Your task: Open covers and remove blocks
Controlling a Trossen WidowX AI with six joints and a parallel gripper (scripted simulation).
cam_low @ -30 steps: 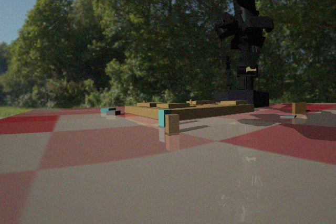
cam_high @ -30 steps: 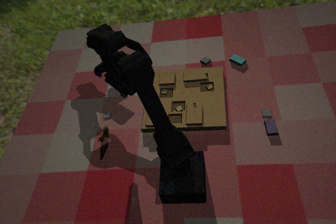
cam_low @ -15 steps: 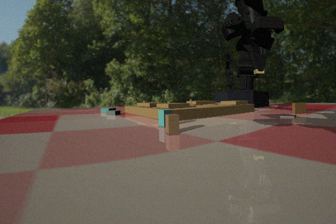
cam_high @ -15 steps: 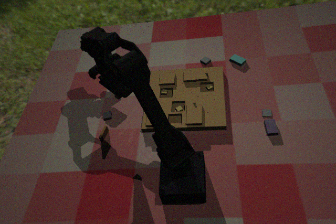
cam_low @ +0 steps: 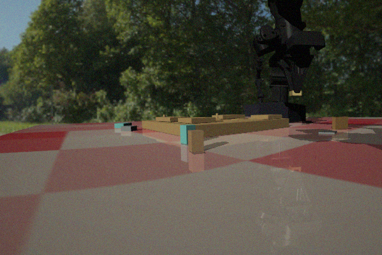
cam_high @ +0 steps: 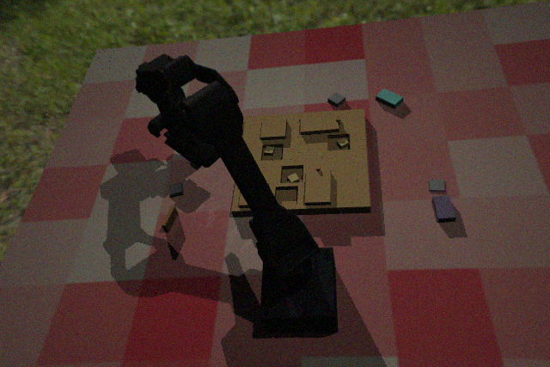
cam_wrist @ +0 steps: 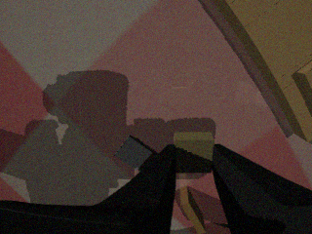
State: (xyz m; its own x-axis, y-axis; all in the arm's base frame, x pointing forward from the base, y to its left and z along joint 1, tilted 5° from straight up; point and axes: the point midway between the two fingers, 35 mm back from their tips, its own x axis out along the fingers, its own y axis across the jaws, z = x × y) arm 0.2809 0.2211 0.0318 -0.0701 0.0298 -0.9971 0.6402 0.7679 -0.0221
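Now: gripper tip 21 cm to the left of the tan puzzle board, 6 cm above it and 4 cm short of it. From my gripper tip the other things lie so: brown slab 10 cm behind, 7 cm below, 6 cm to the left; then teal cube 23 cm ahead, 7 cm below, 4 cm to the right; then purple block 51 cm to the right, 11 cm behind, 7 cm below.
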